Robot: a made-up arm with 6 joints.
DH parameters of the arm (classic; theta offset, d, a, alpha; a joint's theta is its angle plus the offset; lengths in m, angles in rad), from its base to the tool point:
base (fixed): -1.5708 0.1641 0 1.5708
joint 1: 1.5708 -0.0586 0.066 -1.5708
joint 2: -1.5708 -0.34 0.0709 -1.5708
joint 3: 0 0.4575 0.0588 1.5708
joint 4: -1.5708 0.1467 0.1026 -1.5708
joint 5: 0 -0.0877 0.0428 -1.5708
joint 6: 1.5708 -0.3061 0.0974 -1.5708
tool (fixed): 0 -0.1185 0 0
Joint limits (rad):
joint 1: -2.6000..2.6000
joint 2: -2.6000..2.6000
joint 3: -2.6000..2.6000
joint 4: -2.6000..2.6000
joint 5: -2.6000..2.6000
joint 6: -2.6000..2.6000
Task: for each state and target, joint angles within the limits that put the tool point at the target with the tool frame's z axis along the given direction. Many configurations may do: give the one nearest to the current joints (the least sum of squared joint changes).
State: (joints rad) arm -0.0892 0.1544 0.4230 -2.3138 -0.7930 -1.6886
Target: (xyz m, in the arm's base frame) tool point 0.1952 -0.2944 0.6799 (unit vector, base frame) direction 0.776 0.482 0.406
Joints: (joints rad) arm -0.4537 1.0021 0.4552 -1.4784 -0.7451 -2.2431
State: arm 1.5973 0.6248 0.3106 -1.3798 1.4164 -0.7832
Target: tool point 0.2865 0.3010 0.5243 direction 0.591 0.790 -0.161
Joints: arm 1.5991 0.1149 0.0474 -1.0544 1.6883 -1.4548
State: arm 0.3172 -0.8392 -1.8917 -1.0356 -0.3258 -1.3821
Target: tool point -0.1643 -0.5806 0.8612 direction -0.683 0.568 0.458
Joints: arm 0.1681 -0.9744 -1.9840 -1.4424 -0.2232 -0.9360
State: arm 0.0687 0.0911 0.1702 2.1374 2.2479 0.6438
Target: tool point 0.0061 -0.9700 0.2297 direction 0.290 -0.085 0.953
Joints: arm -0.7639 0.5550 0.5661 2.4239 2.2428 0.7291
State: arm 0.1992 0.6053 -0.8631 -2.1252 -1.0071 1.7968
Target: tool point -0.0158 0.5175 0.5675 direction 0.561 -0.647 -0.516
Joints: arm 0.7453 0.1445 -0.3391 -2.0800 -0.4215 1.8317
